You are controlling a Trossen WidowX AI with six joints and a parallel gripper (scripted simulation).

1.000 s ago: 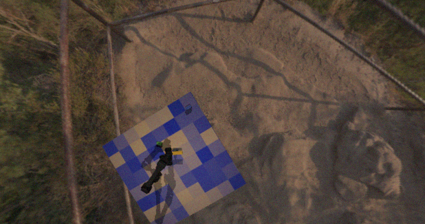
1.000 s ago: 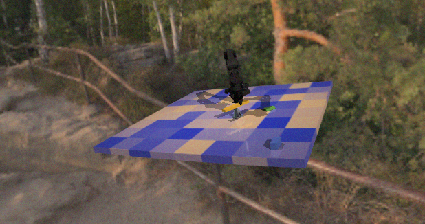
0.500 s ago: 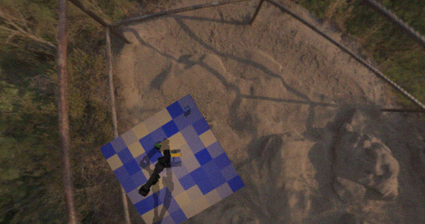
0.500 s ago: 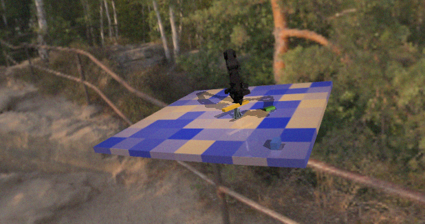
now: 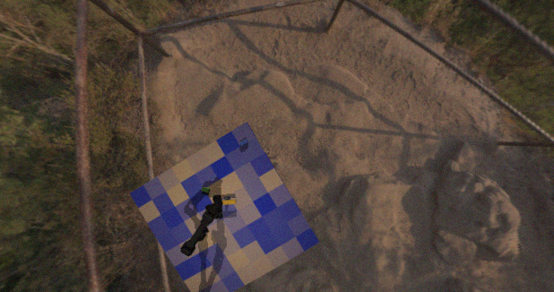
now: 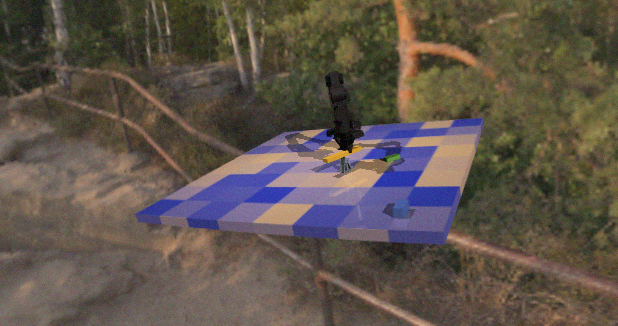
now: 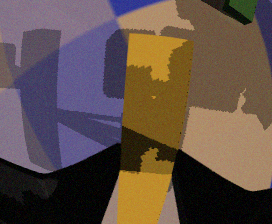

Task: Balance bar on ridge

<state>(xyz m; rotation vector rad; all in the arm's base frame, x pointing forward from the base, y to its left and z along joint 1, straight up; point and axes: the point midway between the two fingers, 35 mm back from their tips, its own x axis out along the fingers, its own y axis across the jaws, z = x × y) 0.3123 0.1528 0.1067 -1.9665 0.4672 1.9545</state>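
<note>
Now: gripper tip 20 mm short of the yellow bar and 10 mm to the left of it. The rest, counted from my gripper tip: blue cube 430 mm ahead, 350 mm to the left, 60 mm below; then green block 100 mm behind, 160 mm to the left, 60 mm below.
</note>
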